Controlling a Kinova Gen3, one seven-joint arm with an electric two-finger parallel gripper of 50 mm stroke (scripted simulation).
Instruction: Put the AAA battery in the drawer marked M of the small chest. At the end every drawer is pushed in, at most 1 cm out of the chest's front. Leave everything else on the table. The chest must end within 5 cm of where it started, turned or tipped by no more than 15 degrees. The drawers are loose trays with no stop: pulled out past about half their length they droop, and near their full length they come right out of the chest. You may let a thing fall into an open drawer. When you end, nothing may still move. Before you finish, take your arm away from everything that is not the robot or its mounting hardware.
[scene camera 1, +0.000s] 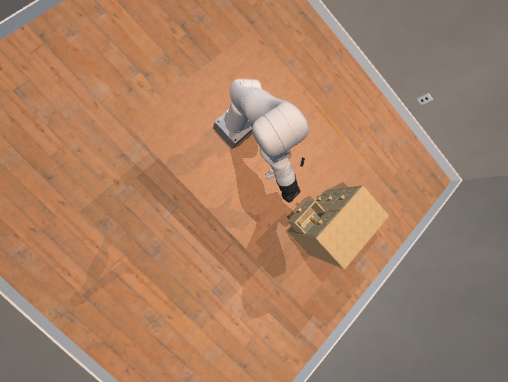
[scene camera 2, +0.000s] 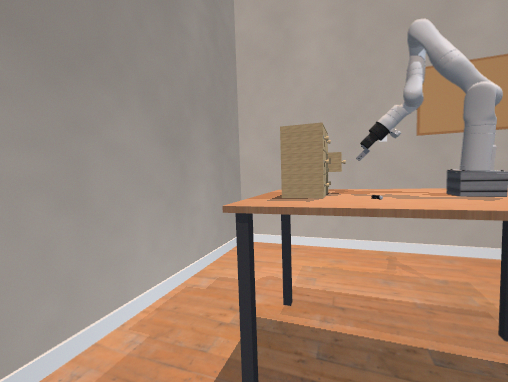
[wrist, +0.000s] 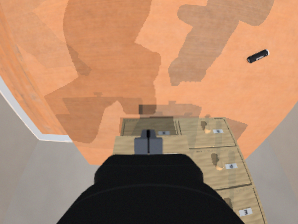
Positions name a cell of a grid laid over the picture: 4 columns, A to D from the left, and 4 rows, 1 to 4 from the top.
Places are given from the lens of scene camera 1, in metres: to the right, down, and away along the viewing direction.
wooden chest (scene camera 1: C3): 0.38, 0.17, 1.02
drawer (scene camera 1: C3): 0.22, 0.15, 1.20
